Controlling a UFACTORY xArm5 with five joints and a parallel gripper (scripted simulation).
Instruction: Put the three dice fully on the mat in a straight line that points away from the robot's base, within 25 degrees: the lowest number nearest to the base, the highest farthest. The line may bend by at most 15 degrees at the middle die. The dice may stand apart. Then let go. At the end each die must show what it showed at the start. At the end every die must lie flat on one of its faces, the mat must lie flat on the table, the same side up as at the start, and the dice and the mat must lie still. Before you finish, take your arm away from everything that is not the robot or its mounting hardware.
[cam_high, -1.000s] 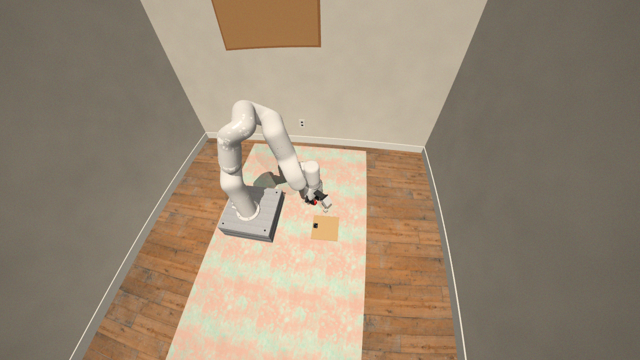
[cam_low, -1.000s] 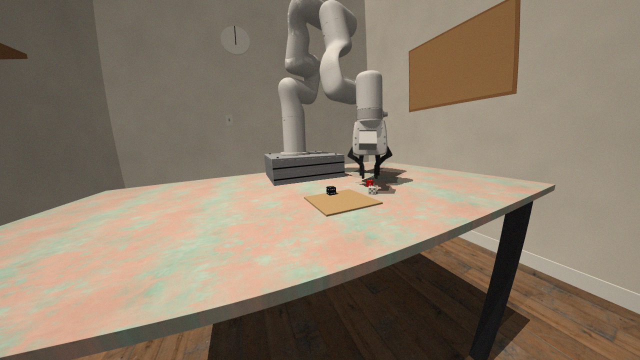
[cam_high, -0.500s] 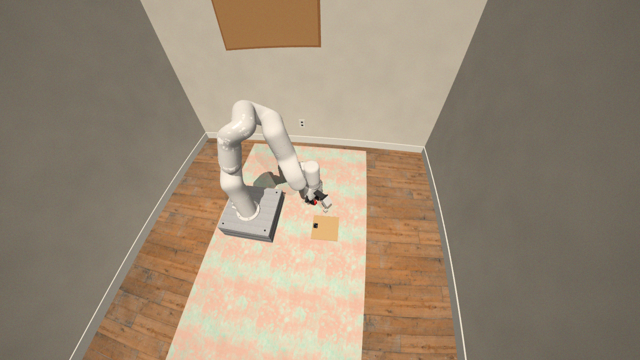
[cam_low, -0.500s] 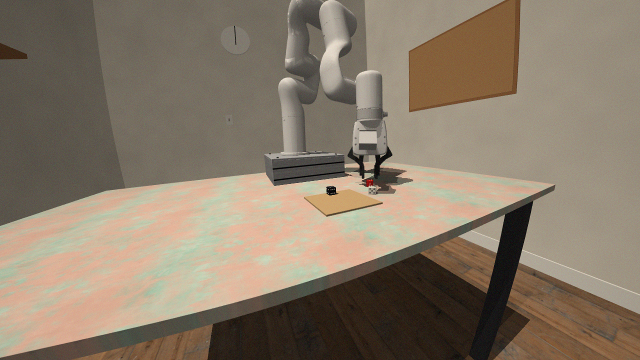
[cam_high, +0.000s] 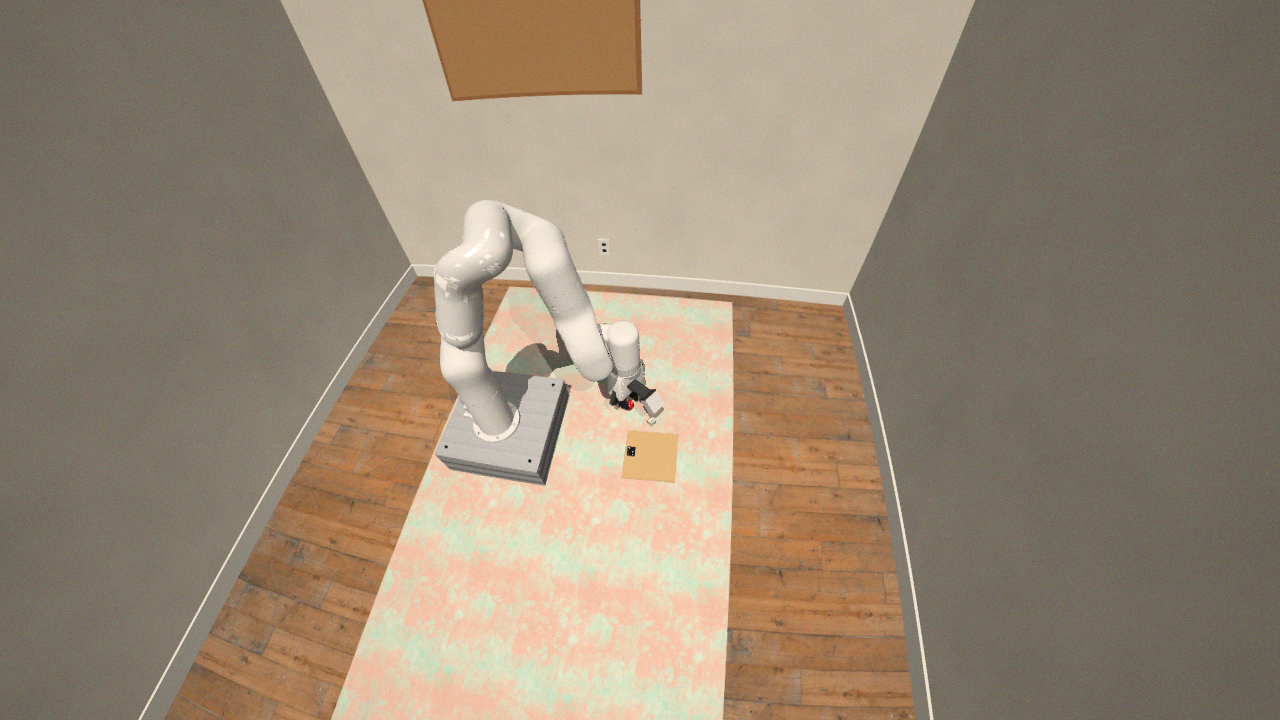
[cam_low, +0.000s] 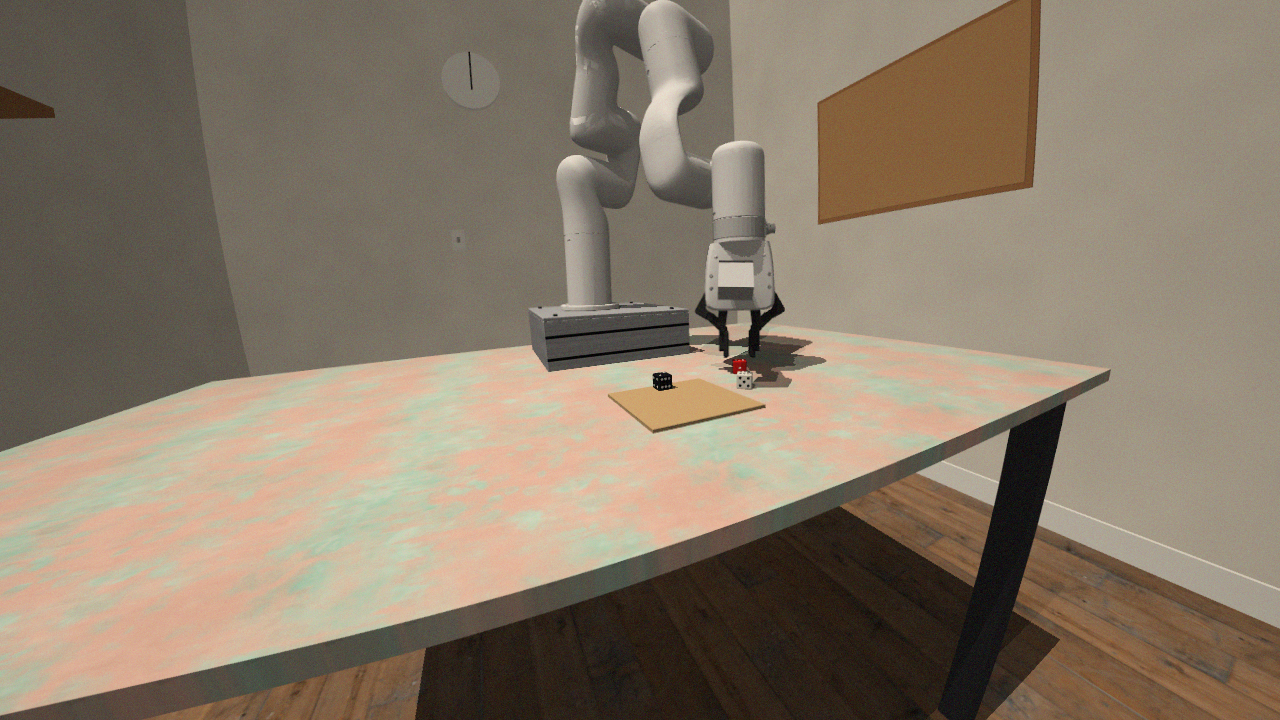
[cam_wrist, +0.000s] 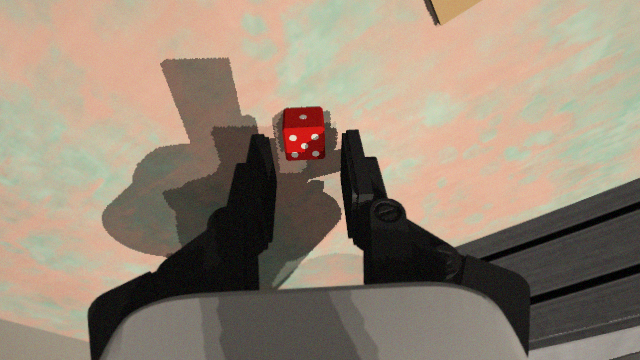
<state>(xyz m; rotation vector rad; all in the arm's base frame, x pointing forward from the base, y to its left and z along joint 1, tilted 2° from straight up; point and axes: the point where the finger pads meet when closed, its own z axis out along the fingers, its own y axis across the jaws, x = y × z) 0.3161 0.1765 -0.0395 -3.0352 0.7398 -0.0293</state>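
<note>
The red die lies 4 cm below my hand. Round my hand: black die 14 cm to the right, 4 cm ahead, 3 cm below; white die 7 cm ahead, 4 cm to the right, 4 cm below; tan mat 14 cm to the right, 9 cm ahead, 4 cm below.
</note>
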